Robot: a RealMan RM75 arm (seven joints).
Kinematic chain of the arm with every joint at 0, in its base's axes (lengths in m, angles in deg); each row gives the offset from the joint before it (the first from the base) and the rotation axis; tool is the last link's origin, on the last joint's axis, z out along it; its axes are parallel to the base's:
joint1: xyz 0 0 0.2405 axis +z
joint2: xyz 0 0 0 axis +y
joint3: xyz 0 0 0.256 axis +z
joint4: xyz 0 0 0 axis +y
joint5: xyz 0 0 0.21 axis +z
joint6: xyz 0 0 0 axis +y
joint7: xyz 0 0 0.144 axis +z
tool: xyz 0 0 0
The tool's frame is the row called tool.
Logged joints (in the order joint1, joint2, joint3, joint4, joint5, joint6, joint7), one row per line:
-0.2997, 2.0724, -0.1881, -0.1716, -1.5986, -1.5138, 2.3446
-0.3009, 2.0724, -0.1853, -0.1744, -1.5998, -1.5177, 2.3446
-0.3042, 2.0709, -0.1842, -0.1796, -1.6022, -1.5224, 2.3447
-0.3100, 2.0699, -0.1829, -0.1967, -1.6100, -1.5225, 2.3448
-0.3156, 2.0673, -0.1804, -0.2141, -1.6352, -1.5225, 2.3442
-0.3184, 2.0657, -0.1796, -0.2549, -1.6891, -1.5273, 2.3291
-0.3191, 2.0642, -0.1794, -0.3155, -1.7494, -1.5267, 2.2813
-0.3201, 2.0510, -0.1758, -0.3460, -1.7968, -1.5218, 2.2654
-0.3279, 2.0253, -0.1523, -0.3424, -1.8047, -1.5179, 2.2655
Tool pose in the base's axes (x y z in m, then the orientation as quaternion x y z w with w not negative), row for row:
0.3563, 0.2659, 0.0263, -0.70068, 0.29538, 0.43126, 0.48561
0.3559, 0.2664, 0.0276, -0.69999, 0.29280, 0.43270, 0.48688
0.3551, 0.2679, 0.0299, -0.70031, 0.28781, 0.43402, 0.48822
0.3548, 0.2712, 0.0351, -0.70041, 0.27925, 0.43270, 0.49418
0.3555, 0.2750, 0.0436, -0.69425, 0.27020, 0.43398, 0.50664
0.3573, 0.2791, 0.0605, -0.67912, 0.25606, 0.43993, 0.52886
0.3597, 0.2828, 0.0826, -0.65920, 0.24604, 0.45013, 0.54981
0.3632, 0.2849, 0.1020, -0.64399, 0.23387, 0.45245, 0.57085
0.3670, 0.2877, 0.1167, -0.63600, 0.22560, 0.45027, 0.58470
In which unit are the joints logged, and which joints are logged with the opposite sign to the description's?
The joints are logged in radians. Opposite sign: joint1, joint5, joint6, joint7.
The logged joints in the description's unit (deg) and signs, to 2 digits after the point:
17.17, 118.74, -10.78, -9.83, 91.59, 86.73, -134.34
17.24, 118.74, -10.62, -9.99, 91.66, 86.96, -134.34
17.43, 118.65, -10.55, -10.29, 91.80, 87.23, -134.34
17.76, 118.60, -10.48, -11.27, 92.25, 87.23, -134.35
18.08, 118.45, -10.34, -12.27, 93.69, 87.23, -134.31
18.24, 118.36, -10.29, -14.60, 96.78, 87.51, -133.45
18.28, 118.27, -10.28, -18.08, 100.23, 87.47, -130.71
18.34, 117.51, -10.07, -19.82, 102.95, 87.19, -129.80
18.79, 116.04, -8.73, -19.62, 103.40, 86.97, -129.80

